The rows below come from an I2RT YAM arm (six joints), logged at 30 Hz.
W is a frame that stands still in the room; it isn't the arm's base.
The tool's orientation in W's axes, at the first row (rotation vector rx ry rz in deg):
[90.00 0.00 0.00]
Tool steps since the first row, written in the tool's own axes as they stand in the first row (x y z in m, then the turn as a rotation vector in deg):
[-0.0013 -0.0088 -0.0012 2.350 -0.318 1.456]
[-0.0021 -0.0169 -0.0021 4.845 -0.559 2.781]
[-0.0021 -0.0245 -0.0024 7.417 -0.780 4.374]
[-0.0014 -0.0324 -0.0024 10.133 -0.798 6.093]
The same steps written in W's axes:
[-0.0013 0.0012 -0.0088 2.350 -1.456 -0.318]
[-0.0021 0.0021 -0.0169 4.845 -2.781 -0.559]
[-0.0021 0.0024 -0.0245 7.417 -4.374 -0.780]
[-0.0014 0.0024 -0.0324 10.133 -6.093 -0.798]

